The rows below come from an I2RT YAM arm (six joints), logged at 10 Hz.
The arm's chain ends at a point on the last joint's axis. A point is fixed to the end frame.
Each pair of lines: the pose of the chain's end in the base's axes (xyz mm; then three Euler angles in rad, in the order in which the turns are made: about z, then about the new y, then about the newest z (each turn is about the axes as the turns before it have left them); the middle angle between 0 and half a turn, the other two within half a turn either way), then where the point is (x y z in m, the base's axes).
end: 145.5 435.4 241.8 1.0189 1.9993 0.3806
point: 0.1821 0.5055 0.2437
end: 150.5 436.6 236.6 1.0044 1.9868 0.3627
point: 0.1876 0.5065 0.2394
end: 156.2 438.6 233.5 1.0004 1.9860 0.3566
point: 0.1934 0.5084 0.2363
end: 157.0 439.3 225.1 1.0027 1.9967 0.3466
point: 0.1937 0.5094 0.2270
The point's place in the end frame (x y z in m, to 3 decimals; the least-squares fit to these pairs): -0.030 0.018 0.071
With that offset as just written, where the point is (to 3 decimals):
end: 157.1 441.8 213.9 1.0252 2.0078 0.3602
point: 0.193 0.512 0.215
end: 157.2 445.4 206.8 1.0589 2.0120 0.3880
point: 0.191 0.517 0.208
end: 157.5 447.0 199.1 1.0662 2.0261 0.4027
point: 0.191 0.518 0.199
